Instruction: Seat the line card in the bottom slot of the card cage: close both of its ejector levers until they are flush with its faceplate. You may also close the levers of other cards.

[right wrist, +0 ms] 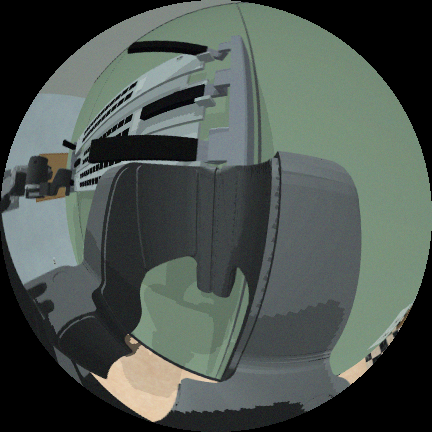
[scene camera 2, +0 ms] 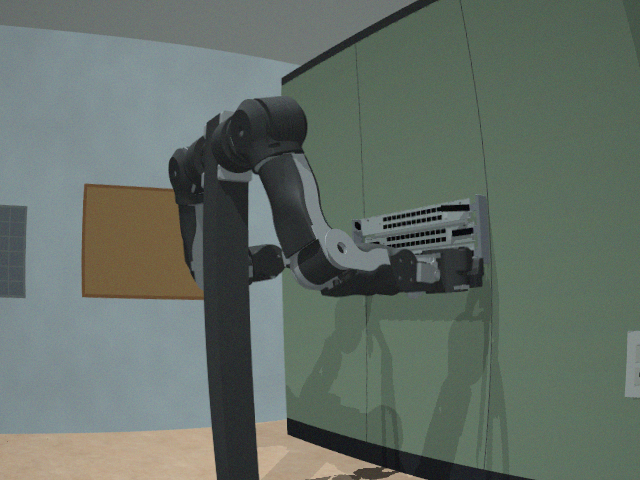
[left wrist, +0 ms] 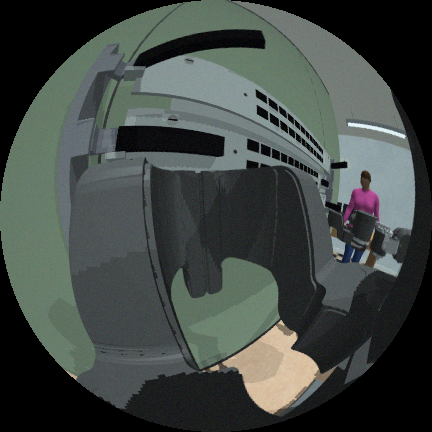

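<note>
The card cage (scene camera 2: 481,227) (left wrist: 75,155) (right wrist: 242,100) is on the green wall and holds a stack of cards. The bottom card (right wrist: 175,129) shows partly in the right wrist view. Its right ejector lever (right wrist: 145,149) (left wrist: 332,205) seems to stand somewhat out from the faceplate; how far is hard to tell. Its left lever is hidden behind my left gripper (left wrist: 204,280), which is shut and empty, low in front of the cage's left end. My right gripper (right wrist: 214,280) (scene camera 2: 478,271) is shut and empty, just below the bottom right lever; contact cannot be told.
The top card's left lever (left wrist: 200,40) and right lever (right wrist: 167,47) stand out. The middle card's left lever (left wrist: 170,140) and right lever (right wrist: 175,101) lie against its faceplate. A person (left wrist: 364,197) stands in the background. A corkboard (scene camera 2: 139,242) hangs on the blue wall.
</note>
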